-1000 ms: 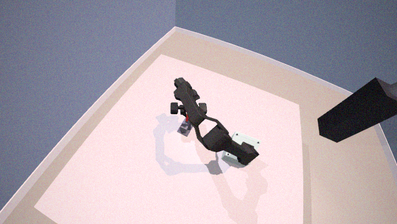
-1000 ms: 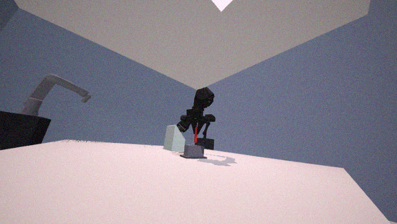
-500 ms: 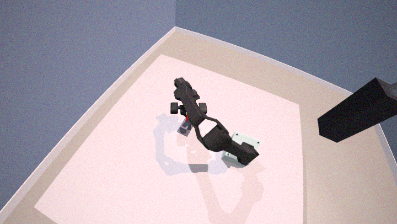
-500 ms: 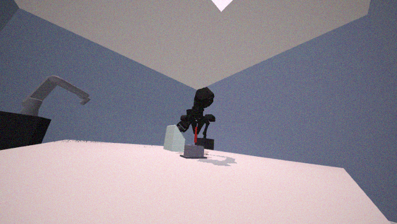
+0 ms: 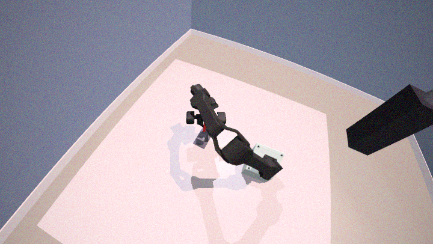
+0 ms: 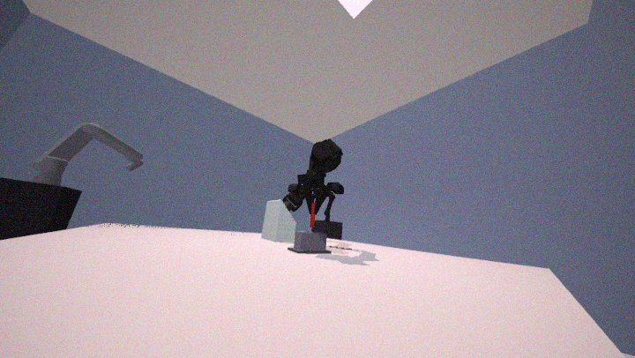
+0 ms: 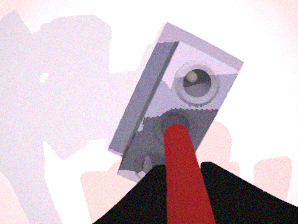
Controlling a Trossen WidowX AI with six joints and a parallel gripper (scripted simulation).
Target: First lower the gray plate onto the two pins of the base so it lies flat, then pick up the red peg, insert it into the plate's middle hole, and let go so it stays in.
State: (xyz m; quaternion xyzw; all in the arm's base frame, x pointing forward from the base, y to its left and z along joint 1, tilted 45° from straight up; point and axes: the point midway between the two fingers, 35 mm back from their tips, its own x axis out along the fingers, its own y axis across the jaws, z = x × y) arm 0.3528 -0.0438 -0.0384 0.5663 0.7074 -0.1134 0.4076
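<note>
The gray plate lies 70 mm below my gripper tip. From my gripper tip the other things lie so: base (110 mm below); red peg (right at my gripper tip).
</note>
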